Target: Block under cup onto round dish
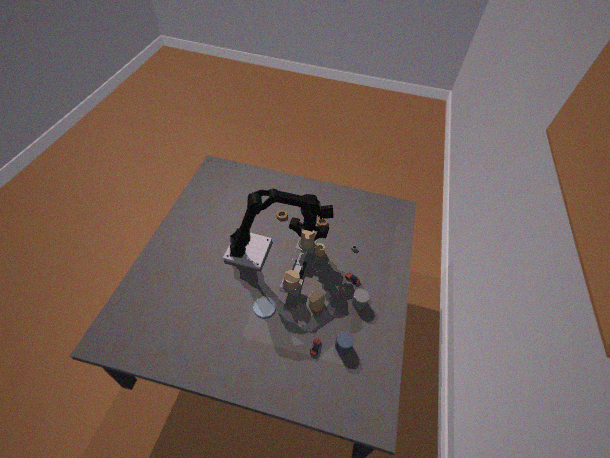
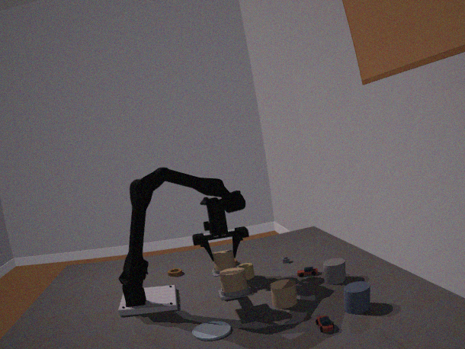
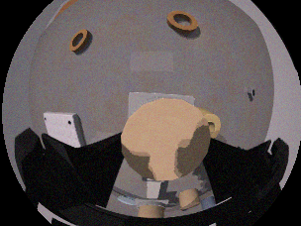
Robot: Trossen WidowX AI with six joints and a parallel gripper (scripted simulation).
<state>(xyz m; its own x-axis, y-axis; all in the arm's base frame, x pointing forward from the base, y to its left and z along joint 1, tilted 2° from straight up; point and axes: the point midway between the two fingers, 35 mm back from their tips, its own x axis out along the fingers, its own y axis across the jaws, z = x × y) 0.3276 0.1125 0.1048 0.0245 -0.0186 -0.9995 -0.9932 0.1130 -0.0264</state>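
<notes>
Right now my gripper tip is 3 cm above the pale green block. Round my gripper tip: small balance: 1 cm behind, 14 cm to the right, 6 cm below; then balance beam: 1 cm behind, 14 cm to the right, 4 cm below; then small tan cylinder: 7 cm ahead, 1 cm to the right, 6 cm below.
</notes>
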